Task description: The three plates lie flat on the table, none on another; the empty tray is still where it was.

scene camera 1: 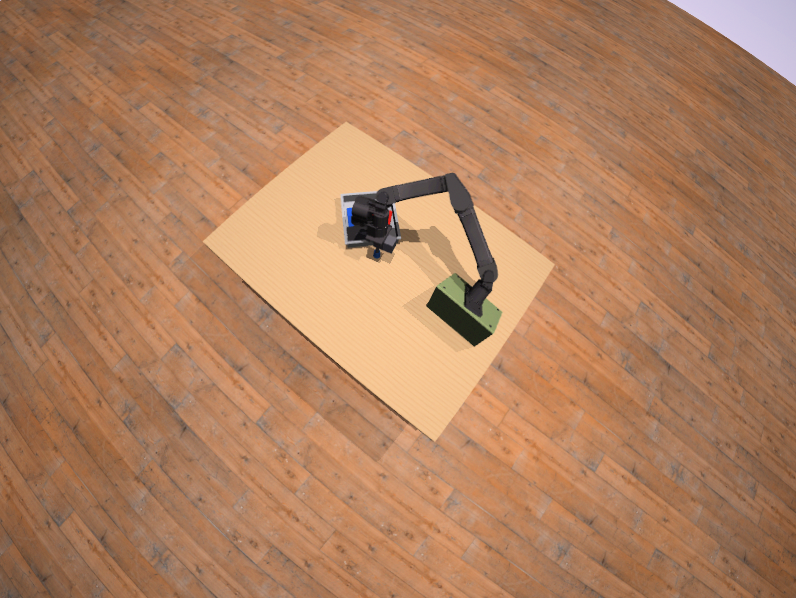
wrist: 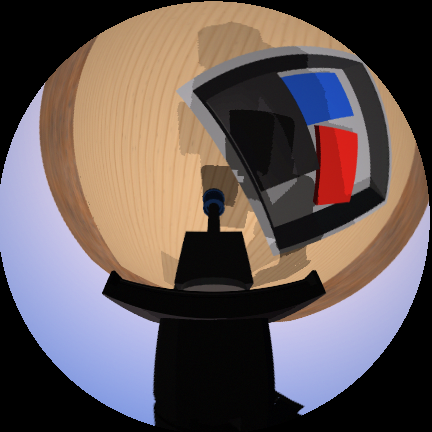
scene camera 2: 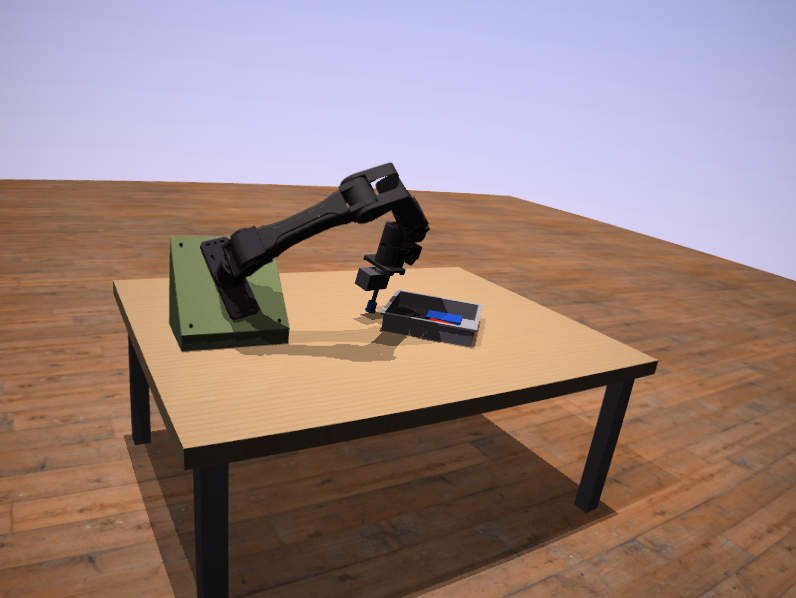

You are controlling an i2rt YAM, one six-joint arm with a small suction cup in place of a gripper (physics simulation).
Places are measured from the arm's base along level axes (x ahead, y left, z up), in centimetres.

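Where they show: hand, tool point: point(scene camera 1: 376, 255) point(wrist: 213, 197) point(scene camera 2: 370, 310); arm's base, link origin: point(scene camera 1: 472, 300) point(scene camera 2: 228, 278).
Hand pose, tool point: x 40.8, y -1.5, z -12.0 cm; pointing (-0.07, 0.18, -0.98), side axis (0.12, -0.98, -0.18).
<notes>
Things, the pixels of their top centre, and the offset from my tool point. Level surfaces: height alone.
- grey tray, top centre: point(wrist: 346, 150) point(scene camera 2: 434, 308) point(scene camera 1: 369, 215) dx +11.5, dy -12.5, dz +3.7 cm
- blue plate, top centre: point(wrist: 323, 94) point(scene camera 2: 444, 316) point(scene camera 1: 355, 216) dx +17.7, dy -10.7, dz +0.0 cm
- red plate, top centre: point(wrist: 339, 168) point(scene camera 1: 378, 216) dx +9.5, dy -16.2, dz +0.1 cm
- large black plate, top centre: point(wrist: 271, 129) point(scene camera 2: 410, 313) point(scene camera 1: 362, 234) dx +10.1, dy -5.1, dz -0.1 cm
- wooden table, surface height: dz -1.3 cm
A grey tray point(scene camera 1: 344, 218) point(scene camera 2: 427, 332) point(wrist: 186, 92) stands on the table. A blue plate point(scene camera 1: 350, 217) point(scene camera 2: 444, 316) point(wrist: 320, 97) and a red plate point(scene camera 1: 389, 217) point(wrist: 337, 165) lie inside it, side by side in the wrist view. A large black plate point(wrist: 250, 100) also seems to lie in the tray, beside them; shadows blur its outline. No separate empty tray can be made out. My suction cup point(scene camera 1: 377, 254) point(scene camera 2: 371, 307) point(wrist: 213, 200) is open, with nothing on it. It hangs low over the table, just outside the tray wall. The arm partly hides the tray in scene camera 1.
The arm stands on a green wedge-shaped base point(scene camera 1: 452, 286) point(scene camera 2: 189, 289) near one edge of the wooden table point(scene camera 1: 289, 225) point(scene camera 2: 411, 379). The forearm reaches over the tray. The wooden floor surrounds the table.
</notes>
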